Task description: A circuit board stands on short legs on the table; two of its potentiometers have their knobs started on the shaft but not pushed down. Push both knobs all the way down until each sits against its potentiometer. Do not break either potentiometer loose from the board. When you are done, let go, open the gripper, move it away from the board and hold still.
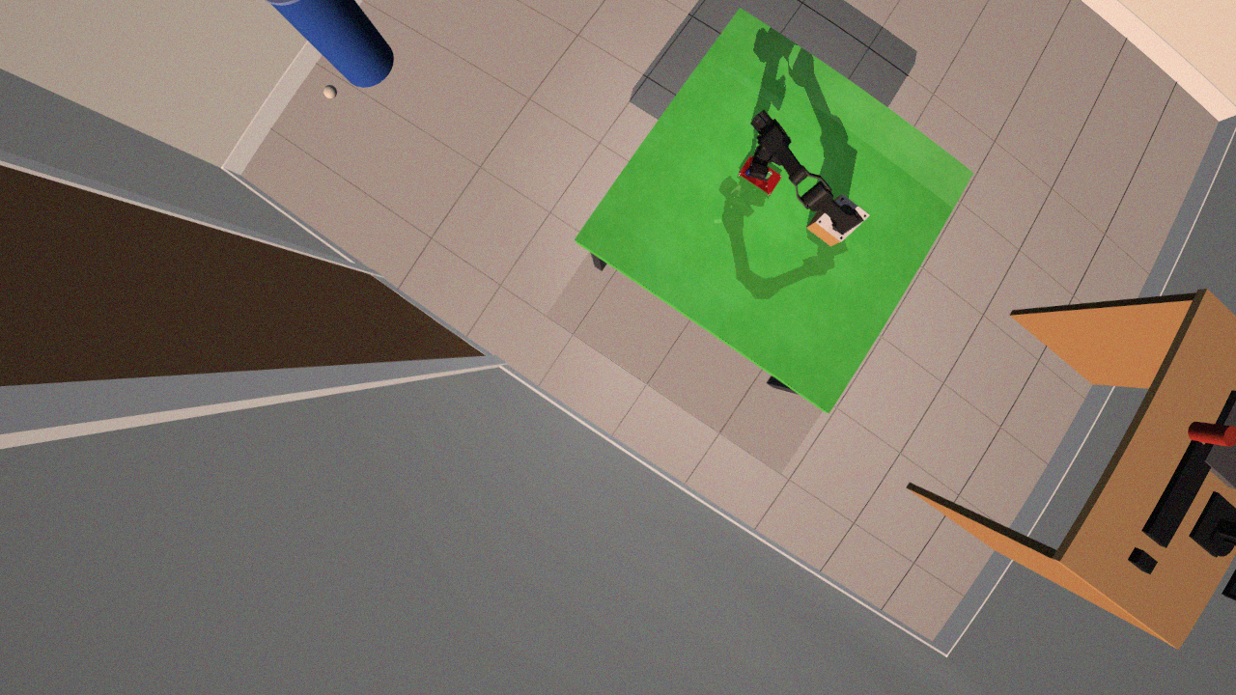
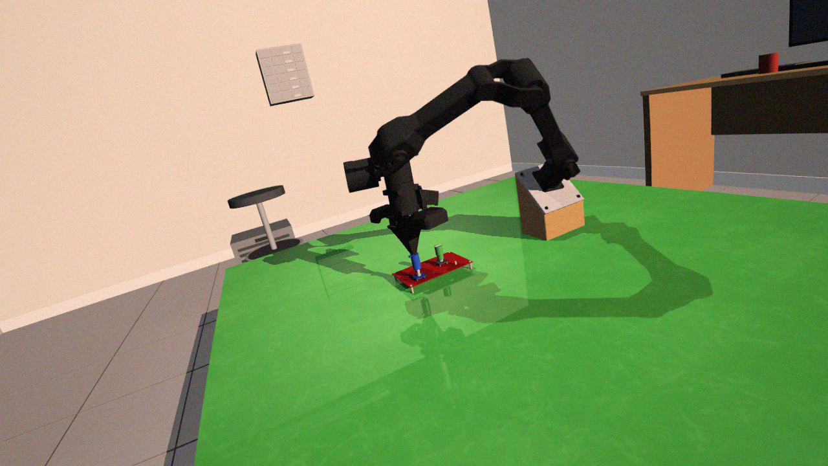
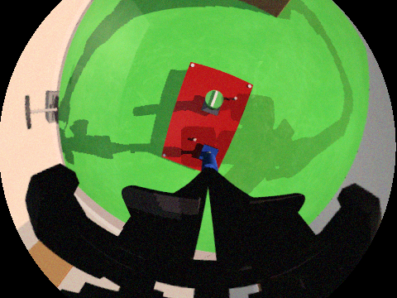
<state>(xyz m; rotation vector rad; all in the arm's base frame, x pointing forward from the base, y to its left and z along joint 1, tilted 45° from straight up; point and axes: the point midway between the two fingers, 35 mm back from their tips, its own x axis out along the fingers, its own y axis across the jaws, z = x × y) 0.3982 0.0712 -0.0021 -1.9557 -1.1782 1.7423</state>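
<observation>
Now: gripper tip 70 mm past the green knob, 30 mm to the left of it and 20 mm above it. Also, from my gripper tip: blue knob (10 mm below).
</observation>
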